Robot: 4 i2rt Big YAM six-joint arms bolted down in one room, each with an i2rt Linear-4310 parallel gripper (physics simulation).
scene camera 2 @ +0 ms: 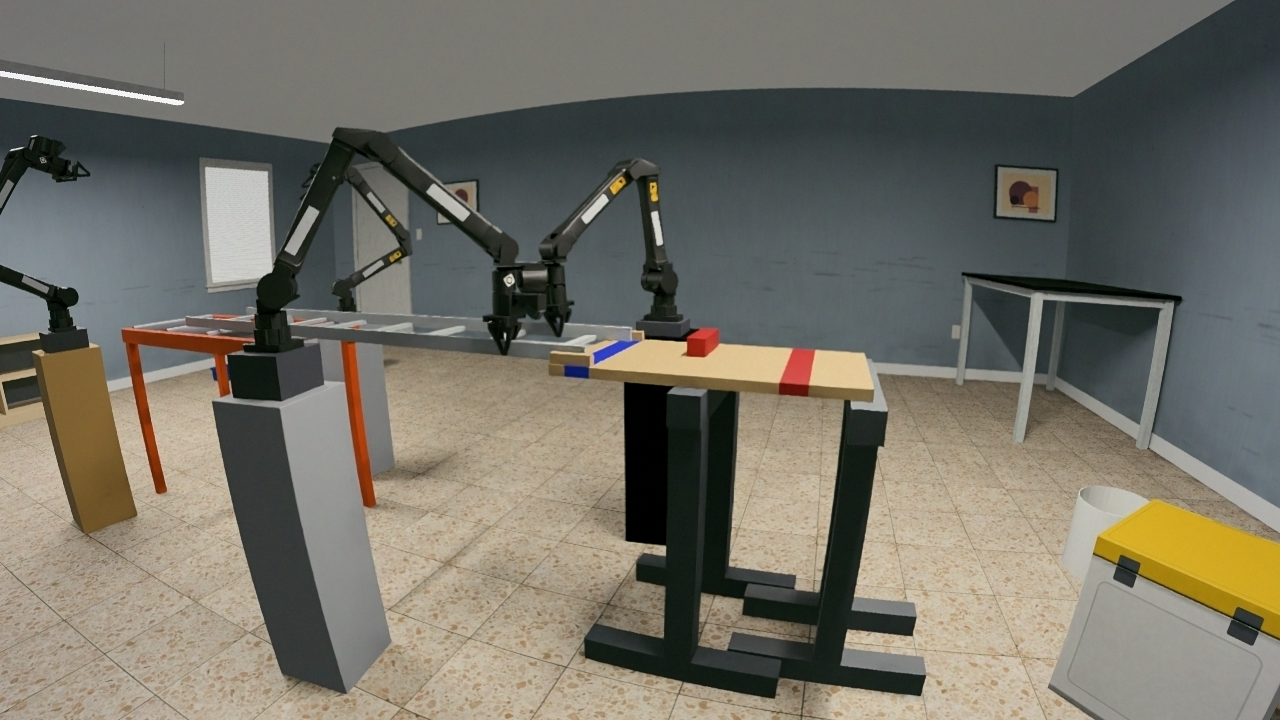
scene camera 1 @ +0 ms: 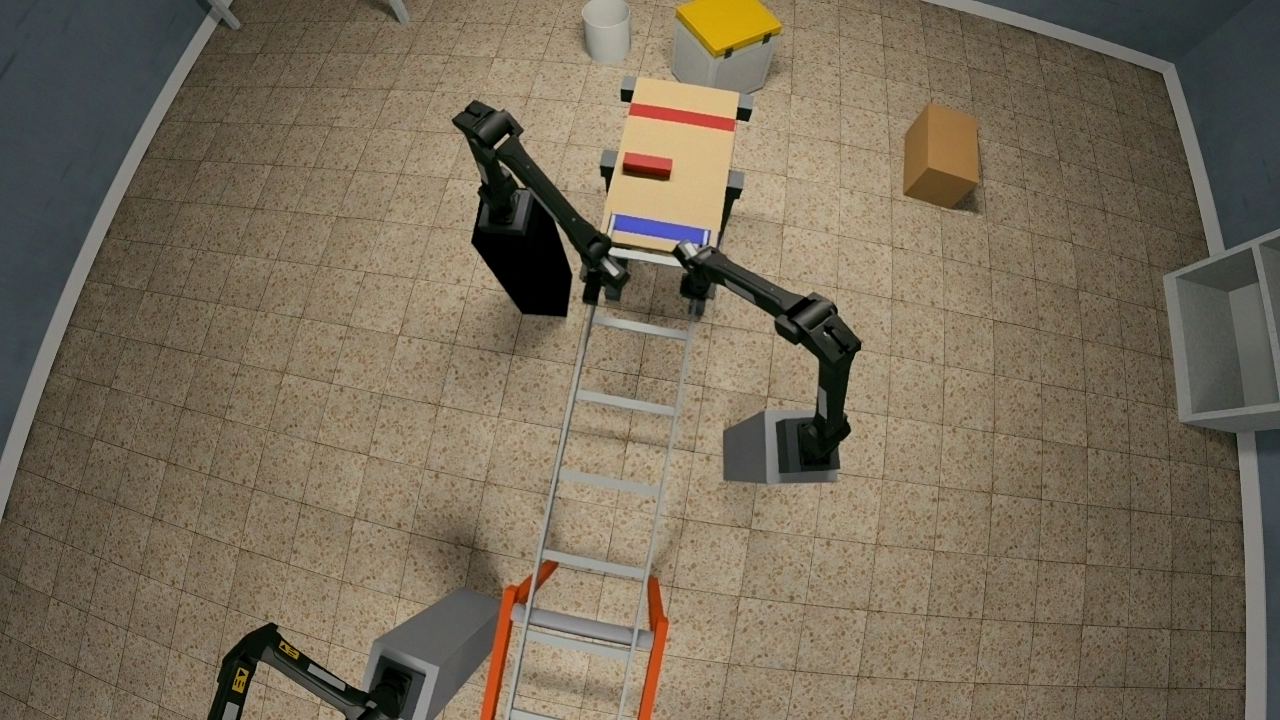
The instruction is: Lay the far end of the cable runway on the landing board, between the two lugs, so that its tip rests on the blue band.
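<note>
The grey ladder-like cable runway (scene camera 1: 626,402) (scene camera 2: 402,338) spans from the orange stand to the tan landing board (scene camera 1: 693,170) (scene camera 2: 742,365). Its far rail ends lie over the blue band (scene camera 1: 659,229) (scene camera 2: 615,351); whether they touch it can't be told. A tan lug (scene camera 2: 570,357) shows at the board's near side. The gripper (scene camera 1: 595,284) of the upper-left arm in scene camera 1 and the gripper (scene camera 1: 696,288) of the right-hand arm are at opposite rails, short of the board. In scene camera 2 their fingers point down at the rails; their grip can't be made out.
The orange stand (scene camera 1: 655,667) (scene camera 2: 358,429) carries the runway on a roller. A red block (scene camera 1: 647,165) (scene camera 2: 702,342) sits on the board beyond the blue band, before a red band. Another arm stands bottom left in scene camera 1. A yellow-lidded box (scene camera 1: 723,58) (scene camera 2: 1163,617) stands behind the board.
</note>
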